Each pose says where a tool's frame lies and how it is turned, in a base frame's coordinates. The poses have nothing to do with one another.
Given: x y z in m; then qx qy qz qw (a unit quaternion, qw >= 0).
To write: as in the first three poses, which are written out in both.
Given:
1: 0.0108 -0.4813 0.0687 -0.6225 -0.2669 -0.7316 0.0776
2: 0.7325 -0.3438 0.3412 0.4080 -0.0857 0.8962 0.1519
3: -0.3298 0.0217 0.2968 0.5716 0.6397 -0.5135 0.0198
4: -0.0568 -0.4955 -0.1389 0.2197 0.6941 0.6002 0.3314
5: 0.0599 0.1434 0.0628 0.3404 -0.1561 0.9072 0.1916
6: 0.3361 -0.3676 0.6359 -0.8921 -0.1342 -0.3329 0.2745
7: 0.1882 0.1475 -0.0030 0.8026 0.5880 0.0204 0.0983
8: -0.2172 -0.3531 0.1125 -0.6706 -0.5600 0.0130 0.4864
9: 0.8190 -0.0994 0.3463 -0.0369 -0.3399 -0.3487 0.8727
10: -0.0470 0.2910 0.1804 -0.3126 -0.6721 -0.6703 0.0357
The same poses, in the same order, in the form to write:
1: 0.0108 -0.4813 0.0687 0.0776 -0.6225 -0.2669 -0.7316
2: 0.7325 -0.3438 0.3412 0.1519 0.4080 -0.0857 0.8962
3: -0.3298 0.0217 0.2968 0.0198 0.5716 0.6397 -0.5135
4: -0.0568 -0.4955 -0.1389 0.3314 0.2197 0.6941 0.6002
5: 0.0599 0.1434 0.0628 0.1916 0.3404 -0.1561 0.9072
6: 0.3361 -0.3676 0.6359 0.2745 -0.8921 -0.1342 -0.3329
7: 0.1882 0.1475 -0.0030 0.0983 0.8026 0.5880 0.0204
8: -0.2172 -0.3531 0.1125 0.4864 -0.6706 -0.5600 0.0130
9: 0.8190 -0.0994 0.3463 0.8727 -0.0369 -0.3399 -0.3487
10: -0.0470 0.2910 0.1804 0.0357 -0.3126 -0.6721 -0.6703
